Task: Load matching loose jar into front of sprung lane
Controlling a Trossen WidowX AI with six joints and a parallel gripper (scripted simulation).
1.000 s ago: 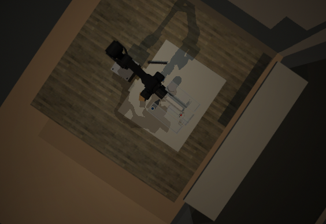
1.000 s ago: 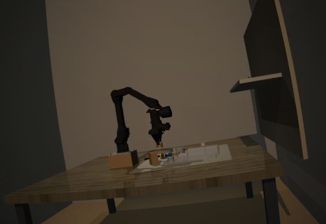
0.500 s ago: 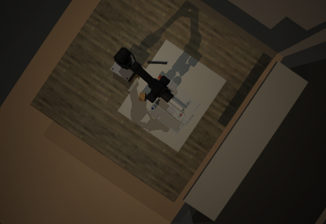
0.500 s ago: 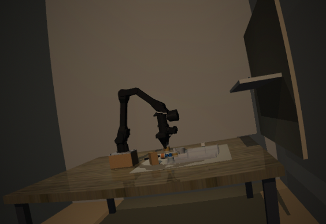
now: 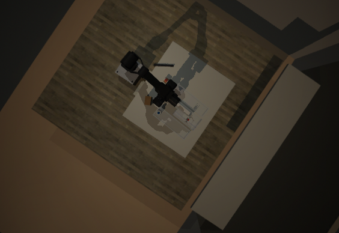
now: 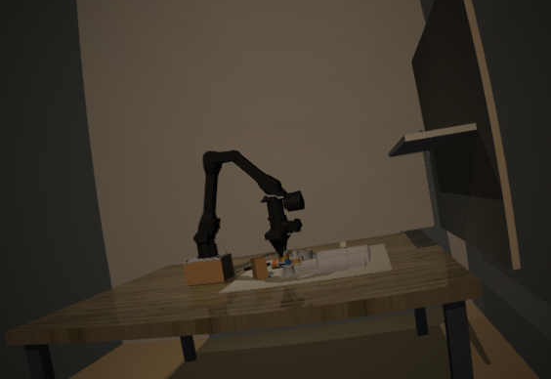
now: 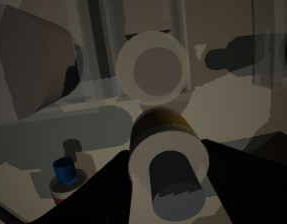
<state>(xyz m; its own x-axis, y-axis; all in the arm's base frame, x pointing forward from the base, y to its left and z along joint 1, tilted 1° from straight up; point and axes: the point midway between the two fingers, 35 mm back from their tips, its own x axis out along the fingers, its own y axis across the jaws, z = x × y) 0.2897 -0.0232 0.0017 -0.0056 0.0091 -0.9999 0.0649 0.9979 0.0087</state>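
Now: the grey cylinder 7 cm to the left of my gripper tip, 6 cm ahead of it and 2 cm below it. Round my gripper tip: wooden block: 10 cm to the right, 7 cm behind, 2 cm below; then thin dark bar: 16 cm to the left, 13 cm behind, 5 cm below; then clear lane: 19 cm ahead, 4 cm to the right, 3 cm below.
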